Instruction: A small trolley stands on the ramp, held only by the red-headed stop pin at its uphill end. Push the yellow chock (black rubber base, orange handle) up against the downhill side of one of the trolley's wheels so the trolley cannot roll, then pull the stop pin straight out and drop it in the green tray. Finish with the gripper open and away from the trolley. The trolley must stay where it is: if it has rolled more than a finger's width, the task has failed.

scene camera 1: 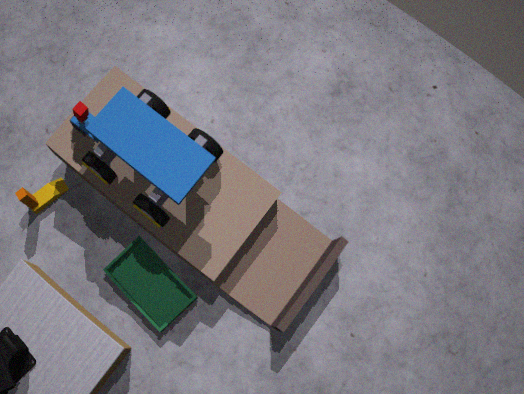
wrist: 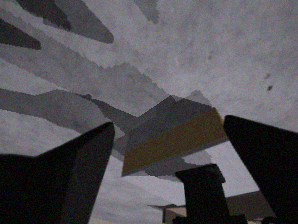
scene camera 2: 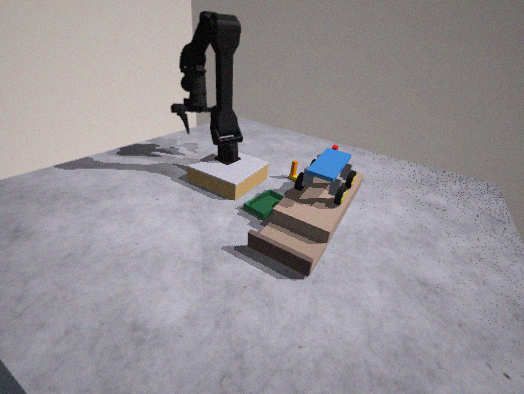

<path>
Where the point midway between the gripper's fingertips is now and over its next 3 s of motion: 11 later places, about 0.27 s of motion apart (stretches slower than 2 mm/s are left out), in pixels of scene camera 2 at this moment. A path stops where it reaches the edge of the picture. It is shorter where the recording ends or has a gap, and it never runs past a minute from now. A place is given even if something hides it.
My gripper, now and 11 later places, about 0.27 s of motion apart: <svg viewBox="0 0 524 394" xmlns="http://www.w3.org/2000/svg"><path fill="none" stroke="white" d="M200 134L204 133L213 131L224 130L235 129L246 129L256 130L267 132L277 135L285 138L292 141L297 144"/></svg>
</path>
